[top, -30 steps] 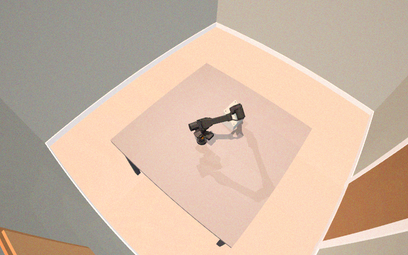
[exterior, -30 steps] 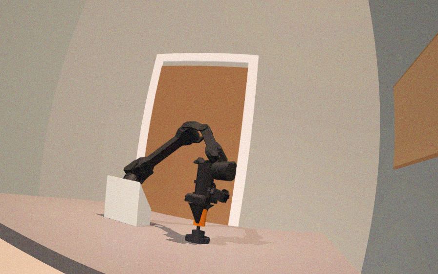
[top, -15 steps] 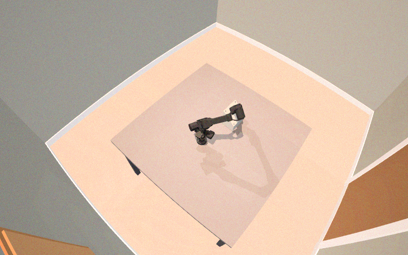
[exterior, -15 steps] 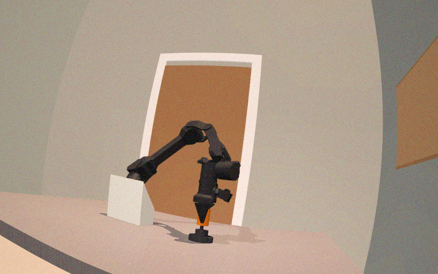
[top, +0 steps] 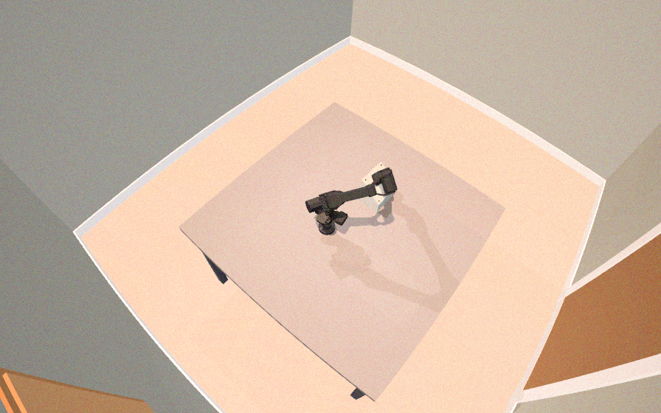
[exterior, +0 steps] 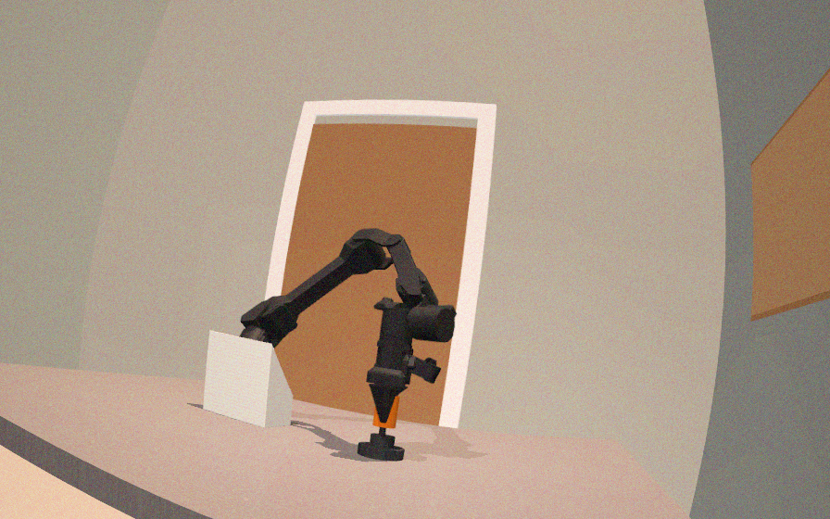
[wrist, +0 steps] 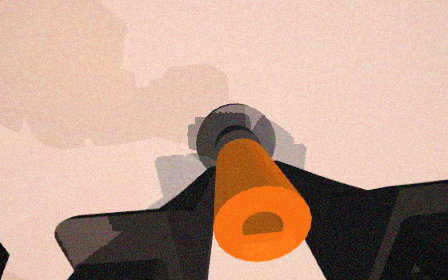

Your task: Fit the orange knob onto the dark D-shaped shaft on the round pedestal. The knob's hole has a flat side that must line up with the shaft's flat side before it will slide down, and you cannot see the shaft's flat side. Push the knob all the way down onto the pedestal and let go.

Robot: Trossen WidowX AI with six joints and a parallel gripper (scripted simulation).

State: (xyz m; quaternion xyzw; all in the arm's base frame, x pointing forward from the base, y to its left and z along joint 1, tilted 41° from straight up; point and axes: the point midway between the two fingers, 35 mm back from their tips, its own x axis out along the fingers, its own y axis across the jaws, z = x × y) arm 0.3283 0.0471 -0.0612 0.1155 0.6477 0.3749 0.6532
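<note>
Right now the orange knob is 2 cm above my gripper tip. From my gripper tip the other things lie so: pedestal: 4 cm below.
</note>
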